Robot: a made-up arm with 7 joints. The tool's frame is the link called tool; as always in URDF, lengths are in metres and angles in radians.
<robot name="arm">
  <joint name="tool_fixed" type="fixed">
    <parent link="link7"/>
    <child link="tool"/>
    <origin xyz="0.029 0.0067 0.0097" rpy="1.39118 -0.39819 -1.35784"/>
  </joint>
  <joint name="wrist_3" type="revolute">
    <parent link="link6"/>
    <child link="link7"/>
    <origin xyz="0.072 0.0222 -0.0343"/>
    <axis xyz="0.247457 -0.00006 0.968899"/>
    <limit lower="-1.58" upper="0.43"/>
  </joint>
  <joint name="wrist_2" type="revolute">
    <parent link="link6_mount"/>
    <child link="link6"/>
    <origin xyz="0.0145 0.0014 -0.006"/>
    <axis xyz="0.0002 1 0.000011"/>
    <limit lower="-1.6" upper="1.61"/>
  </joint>
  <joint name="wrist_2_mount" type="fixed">
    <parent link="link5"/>
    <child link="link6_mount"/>
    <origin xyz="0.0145 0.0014 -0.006"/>
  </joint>
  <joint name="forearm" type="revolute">
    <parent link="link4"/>
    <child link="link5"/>
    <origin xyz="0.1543 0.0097 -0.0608"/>
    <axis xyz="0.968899 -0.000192 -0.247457"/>
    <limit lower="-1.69" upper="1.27"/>
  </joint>
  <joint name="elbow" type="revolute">
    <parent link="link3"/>
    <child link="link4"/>
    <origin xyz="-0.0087 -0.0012 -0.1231"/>
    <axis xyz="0.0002 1 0.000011"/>
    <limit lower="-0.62" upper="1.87"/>
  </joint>
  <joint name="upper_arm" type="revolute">
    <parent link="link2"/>
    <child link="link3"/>
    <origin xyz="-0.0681 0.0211 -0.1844"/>
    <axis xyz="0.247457 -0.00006 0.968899"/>
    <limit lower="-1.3" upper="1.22"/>
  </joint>
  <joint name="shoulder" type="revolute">
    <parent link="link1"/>
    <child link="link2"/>
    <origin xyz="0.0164 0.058 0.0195"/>
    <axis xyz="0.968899 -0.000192 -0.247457"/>
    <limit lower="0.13" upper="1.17"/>
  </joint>
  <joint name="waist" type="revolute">
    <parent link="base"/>
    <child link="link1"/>
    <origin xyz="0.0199 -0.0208 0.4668"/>
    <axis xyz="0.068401 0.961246 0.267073"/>
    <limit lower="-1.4" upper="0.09"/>
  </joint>
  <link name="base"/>
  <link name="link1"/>
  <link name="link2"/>
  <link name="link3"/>
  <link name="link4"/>
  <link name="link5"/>
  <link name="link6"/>
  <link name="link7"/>
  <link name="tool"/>
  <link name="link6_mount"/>
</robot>
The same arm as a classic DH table. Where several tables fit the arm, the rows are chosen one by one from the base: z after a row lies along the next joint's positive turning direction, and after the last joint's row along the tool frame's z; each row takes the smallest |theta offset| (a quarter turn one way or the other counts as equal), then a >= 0, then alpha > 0; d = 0 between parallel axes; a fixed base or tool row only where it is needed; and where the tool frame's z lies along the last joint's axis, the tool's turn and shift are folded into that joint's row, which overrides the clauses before.
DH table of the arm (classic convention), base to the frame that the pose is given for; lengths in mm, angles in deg. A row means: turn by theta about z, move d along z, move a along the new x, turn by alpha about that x. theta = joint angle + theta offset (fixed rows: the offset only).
base (fixed): theta_offset -4.07, d 472.2, a 21.3, alpha -74.51
waist: theta_offset -75.12, d 42.0, a 6.1, alpha -90.00
shoulder: theta_offset 74.00, d -9.3, a -21.1, alpha 90.00
upper_arm: theta_offset 90.00, d -316.9, a 22.0, alpha -90.00
elbow: theta_offset 90.00, d 8.5, a 20.7, alpha 90.00
forearm: theta_offset 0.00, d 195.6, a 4.4, alpha -90.00
wrist_2: theta_offset -90.00, d 25.0, a 78.2, alpha 90.00
wrist_3: theta_offset -81.90, d -1.0, a -3.0, alpha 94.71
tool (fixed): theta_offset 25.18, d -26.5, a 0.0, alpha 0.00
Joint limits (deg, base to tool): -80.21..5.16 7.45..67.04 -74.48..69.90 -35.52..107.14 -96.83..72.77 -91.67..92.25 -90.53..24.64

